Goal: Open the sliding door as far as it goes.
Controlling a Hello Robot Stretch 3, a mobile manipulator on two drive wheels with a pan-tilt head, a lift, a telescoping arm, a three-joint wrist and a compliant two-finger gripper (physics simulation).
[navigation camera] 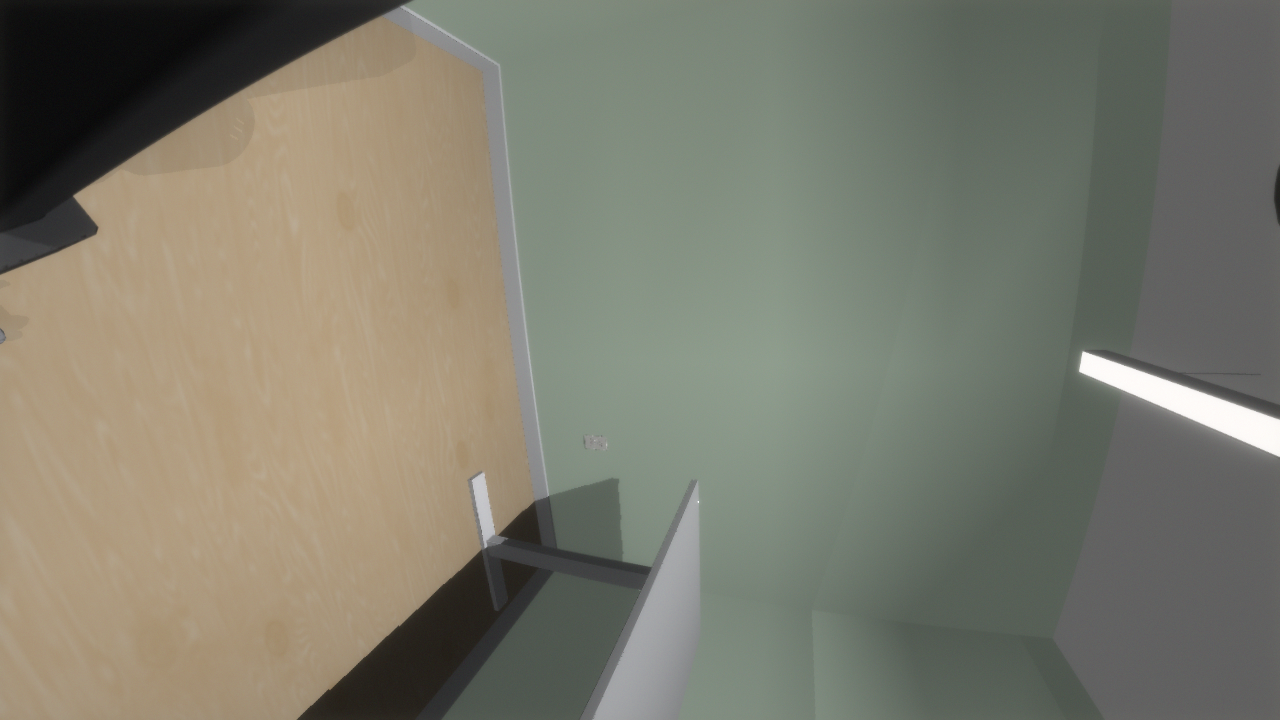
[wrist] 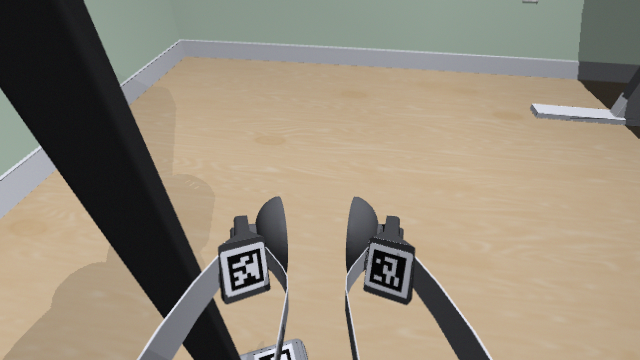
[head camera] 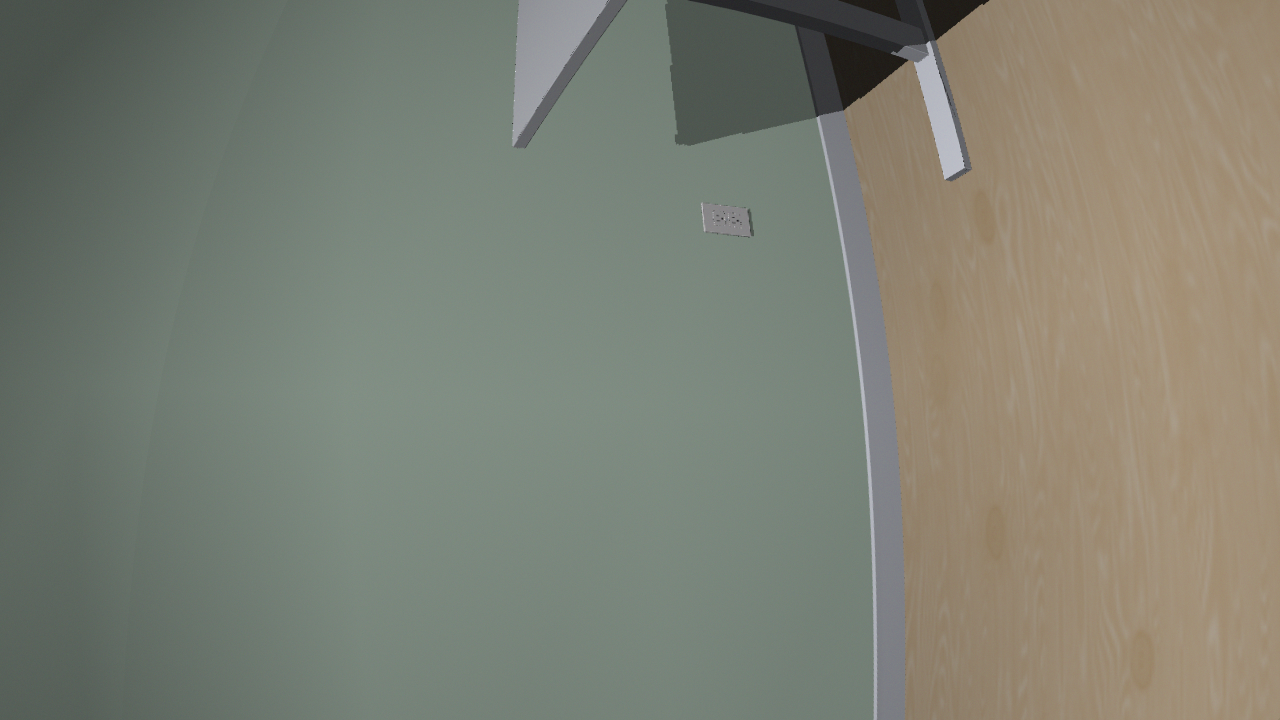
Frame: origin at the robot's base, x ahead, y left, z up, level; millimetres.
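Seen in the pictures: gripper, fingertip midpoint: (wrist: 317, 222).
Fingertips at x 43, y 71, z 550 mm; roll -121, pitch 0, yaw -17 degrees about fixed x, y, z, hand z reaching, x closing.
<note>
A point is followed by its place in that frame.
The sliding door does not show in the head camera view, the navigation camera view or the wrist view. My gripper (wrist: 317, 222) @(x 43, y 71, z 550 mm) is open in the wrist view, its two dark rounded fingertips apart with wooden floor showing between them. It touches nothing. My black mast (wrist: 115, 165) @(x -58, y 116, z 581 mm) crosses the left of the wrist view.
A grey table (head camera: 559, 67) @(x 1165, y 722, z 950 mm) (navigation camera: 657, 617) @(x 1150, y 423, z 950 mm) with a pale foot (head camera: 941, 116) (navigation camera: 481, 505) (wrist: 575, 112) stands near the green wall (head camera: 492, 402) @(x 1022, y 1381, z 923 mm) (navigation camera: 733, 268) @(x 685, y 1533, z 1059 mm) (wrist: 350, 25) @(x 661, y 1544, z 199 mm). A wall outlet (head camera: 726, 219) @(x 1395, y 1209, z 401 mm) (navigation camera: 595, 442) @(x 1393, y 1210, z 399 mm) is beside it. A lit lamp (navigation camera: 1181, 398) @(x 661, y 821, z 2077 mm) hangs near the ceiling.
</note>
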